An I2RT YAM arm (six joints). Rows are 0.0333 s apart.
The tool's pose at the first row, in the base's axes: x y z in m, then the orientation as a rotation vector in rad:
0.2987 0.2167 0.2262 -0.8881 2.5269 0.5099
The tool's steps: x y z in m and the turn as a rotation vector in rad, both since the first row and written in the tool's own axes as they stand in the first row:
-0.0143 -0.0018 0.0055 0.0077 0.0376 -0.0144
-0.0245 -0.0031 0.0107 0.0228 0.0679 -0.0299
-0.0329 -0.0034 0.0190 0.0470 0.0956 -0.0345
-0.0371 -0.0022 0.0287 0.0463 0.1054 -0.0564
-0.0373 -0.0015 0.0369 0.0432 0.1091 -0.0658
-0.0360 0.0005 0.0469 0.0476 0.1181 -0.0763
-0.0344 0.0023 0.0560 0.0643 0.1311 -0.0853
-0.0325 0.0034 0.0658 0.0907 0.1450 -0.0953
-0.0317 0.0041 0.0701 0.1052 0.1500 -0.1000
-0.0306 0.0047 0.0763 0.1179 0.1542 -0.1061
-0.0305 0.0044 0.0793 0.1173 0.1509 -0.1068
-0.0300 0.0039 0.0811 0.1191 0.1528 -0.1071
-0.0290 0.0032 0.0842 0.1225 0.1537 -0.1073
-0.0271 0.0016 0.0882 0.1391 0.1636 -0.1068
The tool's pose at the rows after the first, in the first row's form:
0.3115 0.2251 0.2282 -0.9207 2.5526 0.4830
0.3209 0.2317 0.2285 -0.9485 2.5709 0.4479
0.3292 0.2396 0.2255 -0.9581 2.5930 0.4046
0.3339 0.2470 0.2196 -0.9900 2.5882 0.3950
0.3357 0.2515 0.2129 -1.0045 2.5857 0.3948
0.3361 0.2569 0.2042 -1.0200 2.5870 0.3822
0.3361 0.2616 0.1960 -1.0308 2.5926 0.3523
0.3365 0.2660 0.1870 -1.0393 2.5979 0.3087
0.3366 0.2681 0.1831 -1.0416 2.5988 0.2859
0.3370 0.2709 0.1774 -1.0458 2.5981 0.2655
0.3379 0.2720 0.1748 -1.0453 2.5948 0.2674
0.3384 0.2722 0.1729 -1.0459 2.5962 0.2641
0.3389 0.2726 0.1697 -1.0452 2.5967 0.2592
0.3396 0.2724 0.1650 -1.0425 2.6047 0.2333

